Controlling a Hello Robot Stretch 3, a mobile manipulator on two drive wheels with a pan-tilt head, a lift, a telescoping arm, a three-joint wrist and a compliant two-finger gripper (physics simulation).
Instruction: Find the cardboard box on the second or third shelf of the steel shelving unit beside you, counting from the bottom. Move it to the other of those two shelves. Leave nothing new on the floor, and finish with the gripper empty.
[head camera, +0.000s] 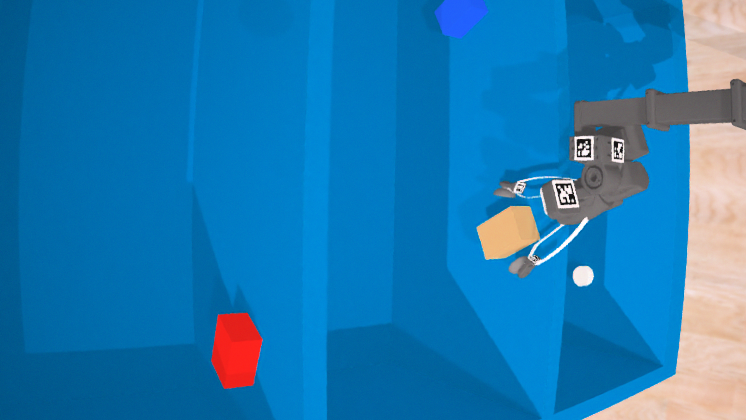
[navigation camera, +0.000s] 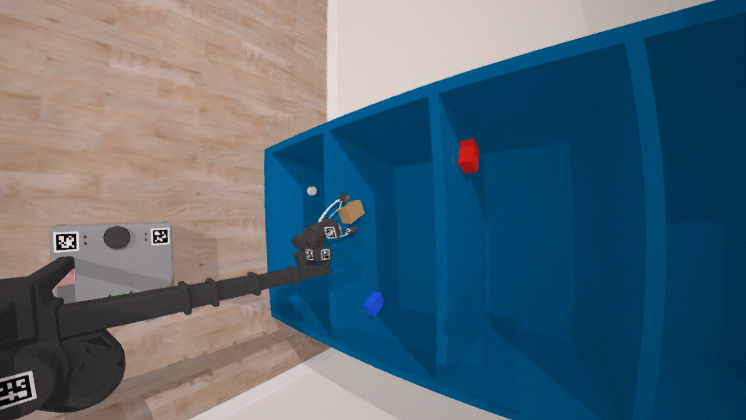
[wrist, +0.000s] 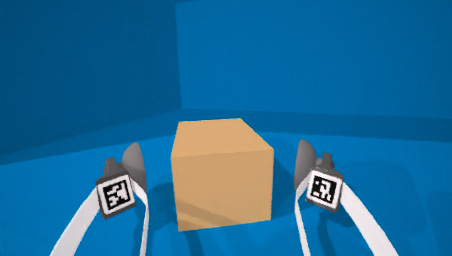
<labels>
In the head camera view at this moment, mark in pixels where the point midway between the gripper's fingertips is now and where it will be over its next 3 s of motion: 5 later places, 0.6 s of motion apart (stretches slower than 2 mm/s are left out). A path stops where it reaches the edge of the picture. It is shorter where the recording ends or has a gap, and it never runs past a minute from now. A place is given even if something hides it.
My gripper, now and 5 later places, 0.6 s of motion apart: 504, 232; 498, 232; 482, 231; 488, 232; 517, 235; 559, 240
</labels>
